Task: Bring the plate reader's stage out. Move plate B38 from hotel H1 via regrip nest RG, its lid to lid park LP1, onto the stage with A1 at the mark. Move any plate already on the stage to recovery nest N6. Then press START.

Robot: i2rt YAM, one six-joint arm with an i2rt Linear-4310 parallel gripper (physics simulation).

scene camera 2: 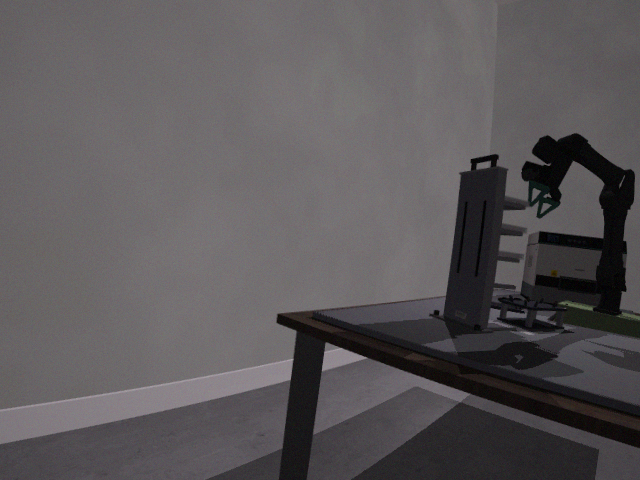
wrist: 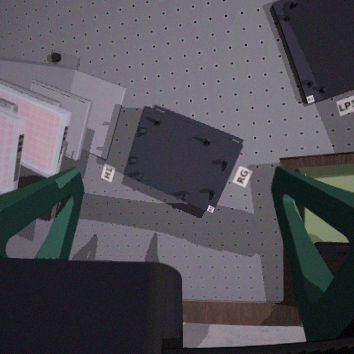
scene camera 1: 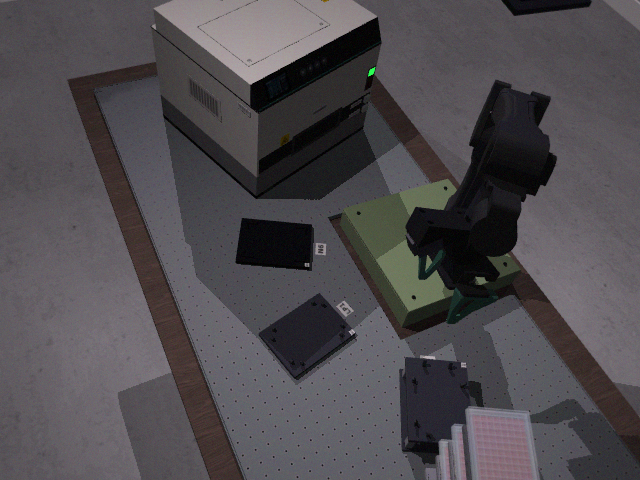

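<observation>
Scene camera 1: my gripper point(scene camera 1: 435, 300), open, holding nothing; a LP1 pad point(scene camera 1: 300, 339). Scene camera 2: my gripper point(scene camera 2: 534, 212). Wrist view: my gripper point(wrist: 177, 177), the LP1 pad point(wrist: 312, 40), a nest plate point(wrist: 173, 155).
</observation>
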